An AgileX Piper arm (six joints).
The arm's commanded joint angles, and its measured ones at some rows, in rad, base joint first. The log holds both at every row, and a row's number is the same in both.
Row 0, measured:
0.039, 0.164, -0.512, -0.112, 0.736, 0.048
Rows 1 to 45, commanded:
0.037, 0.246, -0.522, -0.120, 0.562, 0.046
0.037, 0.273, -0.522, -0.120, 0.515, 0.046
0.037, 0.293, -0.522, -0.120, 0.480, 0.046
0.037, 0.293, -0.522, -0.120, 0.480, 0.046
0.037, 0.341, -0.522, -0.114, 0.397, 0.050
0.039, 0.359, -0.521, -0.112, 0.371, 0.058
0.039, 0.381, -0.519, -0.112, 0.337, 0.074
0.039, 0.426, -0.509, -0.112, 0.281, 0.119
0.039, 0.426, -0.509, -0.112, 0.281, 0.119
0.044, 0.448, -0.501, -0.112, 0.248, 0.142
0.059, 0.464, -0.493, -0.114, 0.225, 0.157
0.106, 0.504, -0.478, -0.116, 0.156, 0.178
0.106, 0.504, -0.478, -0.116, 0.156, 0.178
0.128, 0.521, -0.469, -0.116, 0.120, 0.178
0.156, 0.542, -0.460, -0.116, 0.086, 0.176
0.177, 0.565, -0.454, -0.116, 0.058, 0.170
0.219, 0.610, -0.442, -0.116, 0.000, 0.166
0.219, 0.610, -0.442, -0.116, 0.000, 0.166
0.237, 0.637, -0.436, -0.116, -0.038, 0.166
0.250, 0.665, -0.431, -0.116, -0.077, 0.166
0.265, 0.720, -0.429, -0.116, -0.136, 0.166
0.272, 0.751, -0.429, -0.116, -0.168, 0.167
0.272, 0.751, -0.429, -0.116, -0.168, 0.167
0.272, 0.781, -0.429, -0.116, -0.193, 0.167
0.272, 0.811, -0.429, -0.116, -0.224, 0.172
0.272, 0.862, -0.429, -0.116, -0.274, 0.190
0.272, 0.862, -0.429, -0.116, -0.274, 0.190
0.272, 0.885, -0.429, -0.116, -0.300, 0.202
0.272, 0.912, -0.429, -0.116, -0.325, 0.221
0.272, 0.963, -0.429, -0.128, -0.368, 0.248
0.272, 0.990, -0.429, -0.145, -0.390, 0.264
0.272, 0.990, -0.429, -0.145, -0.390, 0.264
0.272, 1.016, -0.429, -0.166, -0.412, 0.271
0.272, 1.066, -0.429, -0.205, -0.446, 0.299
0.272, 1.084, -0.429, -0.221, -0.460, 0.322
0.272, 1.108, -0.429, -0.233, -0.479, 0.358
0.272, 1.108, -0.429, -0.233, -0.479, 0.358
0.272, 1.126, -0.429, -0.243, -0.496, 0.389
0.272, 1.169, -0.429, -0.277, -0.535, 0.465
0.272, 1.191, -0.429, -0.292, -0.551, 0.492
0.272, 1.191, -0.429, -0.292, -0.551, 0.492
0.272, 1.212, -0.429, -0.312, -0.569, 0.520
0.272, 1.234, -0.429, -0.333, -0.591, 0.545
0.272, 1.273, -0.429, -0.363, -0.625, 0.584
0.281, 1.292, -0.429, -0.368, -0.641, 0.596
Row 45, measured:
0.272, 1.250, -0.428, -0.320, -0.578, 0.537
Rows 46 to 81, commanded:
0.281, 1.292, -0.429, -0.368, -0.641, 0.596
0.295, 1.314, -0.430, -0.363, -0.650, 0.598
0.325, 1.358, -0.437, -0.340, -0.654, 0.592
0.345, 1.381, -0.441, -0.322, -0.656, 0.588
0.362, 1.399, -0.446, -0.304, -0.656, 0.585
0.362, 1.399, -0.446, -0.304, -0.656, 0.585
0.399, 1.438, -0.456, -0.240, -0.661, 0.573
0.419, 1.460, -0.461, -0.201, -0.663, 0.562
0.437, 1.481, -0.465, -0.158, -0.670, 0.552
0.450, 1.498, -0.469, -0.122, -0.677, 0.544
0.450, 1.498, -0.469, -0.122, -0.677, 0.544
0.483, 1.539, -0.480, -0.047, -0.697, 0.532
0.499, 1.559, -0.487, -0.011, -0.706, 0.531
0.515, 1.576, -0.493, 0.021, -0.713, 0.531
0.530, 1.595, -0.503, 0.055, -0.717, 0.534
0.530, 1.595, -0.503, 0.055, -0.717, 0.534
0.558, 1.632, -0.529, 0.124, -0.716, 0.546
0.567, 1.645, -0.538, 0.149, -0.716, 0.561
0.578, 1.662, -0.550, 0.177, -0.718, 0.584
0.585, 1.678, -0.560, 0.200, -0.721, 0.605
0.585, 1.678, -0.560, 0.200, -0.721, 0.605
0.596, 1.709, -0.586, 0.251, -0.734, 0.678
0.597, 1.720, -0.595, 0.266, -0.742, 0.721
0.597, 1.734, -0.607, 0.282, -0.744, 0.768
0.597, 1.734, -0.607, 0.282, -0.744, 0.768
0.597, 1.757, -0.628, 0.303, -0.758, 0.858
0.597, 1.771, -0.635, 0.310, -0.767, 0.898
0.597, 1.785, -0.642, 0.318, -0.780, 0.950
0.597, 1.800, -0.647, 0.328, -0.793, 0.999
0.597, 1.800, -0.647, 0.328, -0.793, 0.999
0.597, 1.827, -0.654, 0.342, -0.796, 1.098
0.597, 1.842, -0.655, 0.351, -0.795, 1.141
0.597, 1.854, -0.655, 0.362, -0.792, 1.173
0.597, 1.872, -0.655, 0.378, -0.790, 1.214
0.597, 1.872, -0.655, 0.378, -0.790, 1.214
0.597, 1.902, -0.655, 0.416, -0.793, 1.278
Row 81, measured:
0.595, 1.869, -0.649, 0.370, -0.784, 1.176
